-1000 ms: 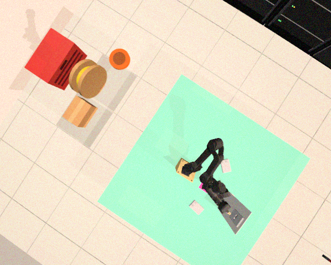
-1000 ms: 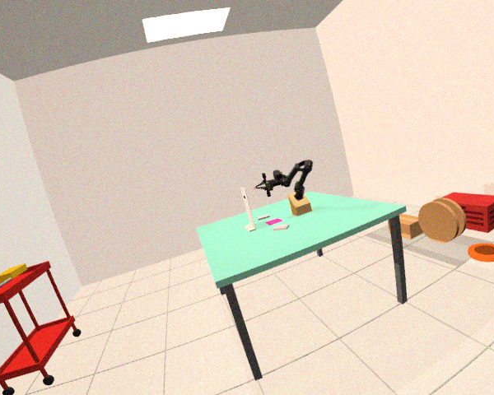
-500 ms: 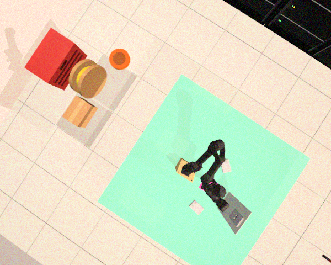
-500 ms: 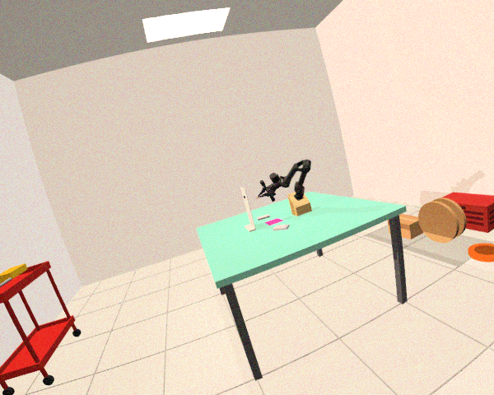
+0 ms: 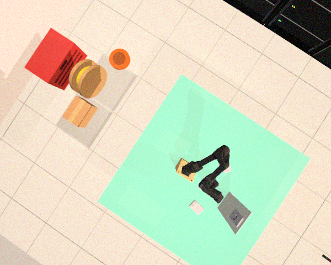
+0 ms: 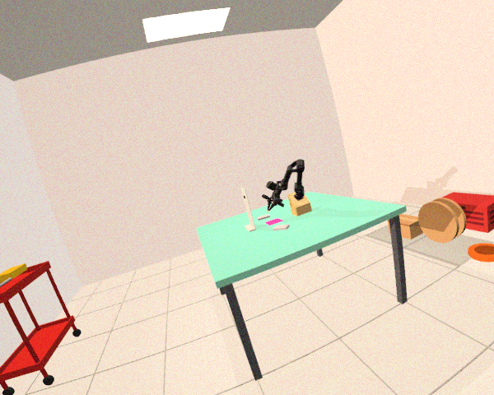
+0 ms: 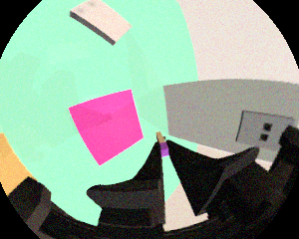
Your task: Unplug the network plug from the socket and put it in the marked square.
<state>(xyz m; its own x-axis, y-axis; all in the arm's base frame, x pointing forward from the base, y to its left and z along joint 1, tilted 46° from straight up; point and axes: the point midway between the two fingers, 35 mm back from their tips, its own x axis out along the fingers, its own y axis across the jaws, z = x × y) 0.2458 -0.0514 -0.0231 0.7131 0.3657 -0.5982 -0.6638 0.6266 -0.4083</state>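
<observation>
Now: gripper tip 100 mm above the marked square, 20 mm past it and 10 mm to the right of it. Round my gripper tip: upright panel (150 mm ahead, 50 mm to the right, 50 mm above).
</observation>
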